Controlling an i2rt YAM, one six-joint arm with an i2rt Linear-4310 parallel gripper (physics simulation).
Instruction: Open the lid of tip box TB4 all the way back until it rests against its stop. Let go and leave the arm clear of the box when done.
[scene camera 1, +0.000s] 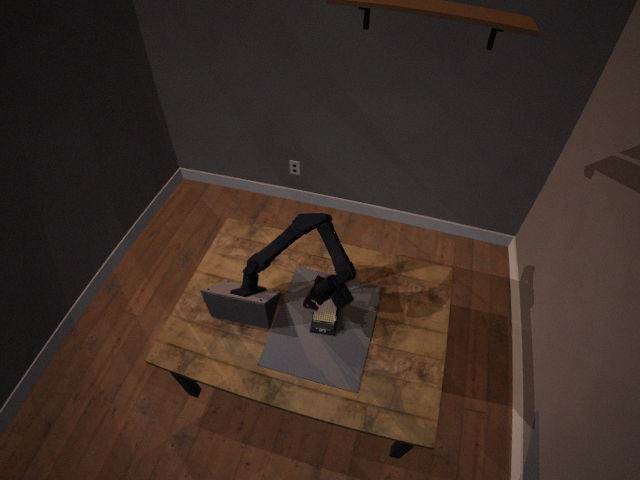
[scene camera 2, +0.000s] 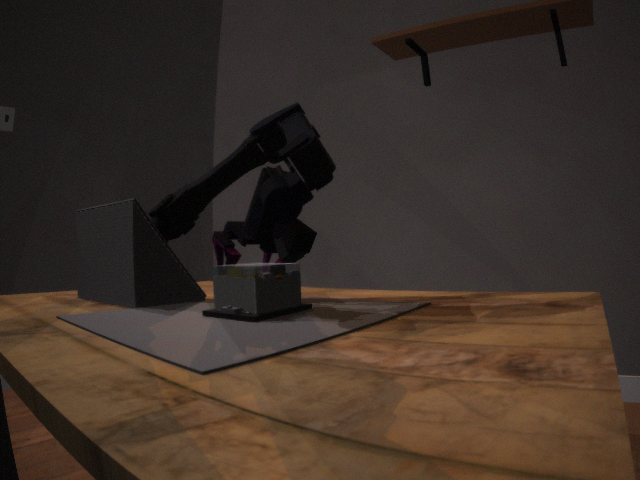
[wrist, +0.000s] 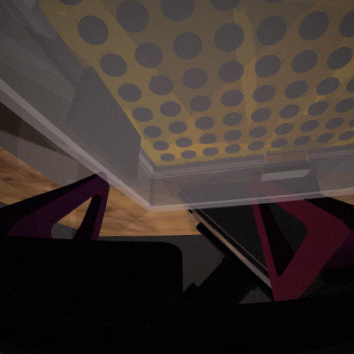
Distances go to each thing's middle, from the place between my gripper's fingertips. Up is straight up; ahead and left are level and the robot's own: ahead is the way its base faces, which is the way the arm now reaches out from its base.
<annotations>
My gripper is now 8 cm short of the lid (wrist: 177, 112), 4 cm to the left of it and 2 cm below it. From my hand the other things lie so: grey mat (scene camera 2: 179, 334) 9 cm ahead, 7 cm to the right, 5 cm below; then grey tip box (scene camera 2: 236, 298) 8 cm ahead, 4 cm to the right, 1 cm below.
</annotations>
